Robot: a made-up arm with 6 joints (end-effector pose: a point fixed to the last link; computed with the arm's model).
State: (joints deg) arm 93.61 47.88 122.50 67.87 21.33 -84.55
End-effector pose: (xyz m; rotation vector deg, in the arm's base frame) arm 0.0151 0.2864 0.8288 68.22 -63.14 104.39
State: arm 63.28 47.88 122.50 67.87 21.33 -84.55
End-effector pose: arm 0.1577 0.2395 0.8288 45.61 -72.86 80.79
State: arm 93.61 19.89 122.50 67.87 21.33 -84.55
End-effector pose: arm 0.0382 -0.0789 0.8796 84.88 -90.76 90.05
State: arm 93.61 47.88 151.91 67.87 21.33 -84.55
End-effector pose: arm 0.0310 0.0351 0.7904 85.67 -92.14 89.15
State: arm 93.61 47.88 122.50 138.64 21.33 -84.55
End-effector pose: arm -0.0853 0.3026 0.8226 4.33 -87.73 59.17
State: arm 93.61 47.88 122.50 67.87 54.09 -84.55
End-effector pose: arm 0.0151 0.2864 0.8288 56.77 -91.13 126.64
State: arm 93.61 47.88 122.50 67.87 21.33 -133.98
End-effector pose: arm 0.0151 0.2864 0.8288 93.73 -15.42 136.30
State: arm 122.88 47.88 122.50 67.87 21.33 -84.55
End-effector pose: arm -0.1268 0.2572 0.8288 90.35 -48.35 125.61
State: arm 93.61 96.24 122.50 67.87 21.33 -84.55
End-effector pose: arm -0.0122 0.7197 0.3781 36.10 -15.19 114.81
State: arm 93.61 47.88 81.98 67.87 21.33 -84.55
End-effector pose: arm -0.0045 0.5973 0.6749 41.50 -22.88 114.27
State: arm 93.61 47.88 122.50 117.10 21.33 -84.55
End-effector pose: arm -0.0581 0.2848 0.8280 23.29 -83.27 74.37
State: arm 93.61 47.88 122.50 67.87 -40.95 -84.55
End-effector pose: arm 0.0151 0.2864 0.8288 74.22 -14.20 57.42
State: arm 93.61 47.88 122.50 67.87 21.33 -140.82
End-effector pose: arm 0.0151 0.2864 0.8288 96.63 -7.40 139.67
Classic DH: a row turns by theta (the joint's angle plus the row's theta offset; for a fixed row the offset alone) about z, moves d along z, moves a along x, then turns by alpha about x. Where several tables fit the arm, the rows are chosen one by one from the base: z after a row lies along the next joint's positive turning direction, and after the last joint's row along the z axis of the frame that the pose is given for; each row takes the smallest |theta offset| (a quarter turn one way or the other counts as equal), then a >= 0, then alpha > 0; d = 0 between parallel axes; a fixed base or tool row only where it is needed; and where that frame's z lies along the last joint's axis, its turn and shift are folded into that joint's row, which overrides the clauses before.
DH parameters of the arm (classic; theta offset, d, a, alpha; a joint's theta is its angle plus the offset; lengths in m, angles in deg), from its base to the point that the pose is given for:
joint 1: 0 0.12 0 -90
joint 2: -90 0 0.313 180
joint 3: 0 0 0 -90
joint 4: 0 -0.495 0 90
joint 5: 0 0.088 0 -90
joint 6: 90 0 0 90
tool (fixed): -90 0 0 0

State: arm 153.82 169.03 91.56 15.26 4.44 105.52
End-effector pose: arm -0.1327 0.1598 -0.6655 62.90 87.94 -73.33
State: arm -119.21 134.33 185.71 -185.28 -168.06 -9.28
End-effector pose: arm -0.1805 -0.5023 0.2931 -17.01 37.94 57.87
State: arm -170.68 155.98 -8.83 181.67 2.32 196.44
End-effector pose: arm 0.3606 -0.0300 -0.2931 159.44 15.98 -15.92
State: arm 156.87 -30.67 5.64 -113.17 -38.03 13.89
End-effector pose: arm -0.2777 0.0809 0.6171 -25.15 -84.11 -105.30
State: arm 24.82 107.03 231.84 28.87 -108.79 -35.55
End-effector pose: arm 0.0158 -0.0776 0.4105 51.39 -12.58 2.63
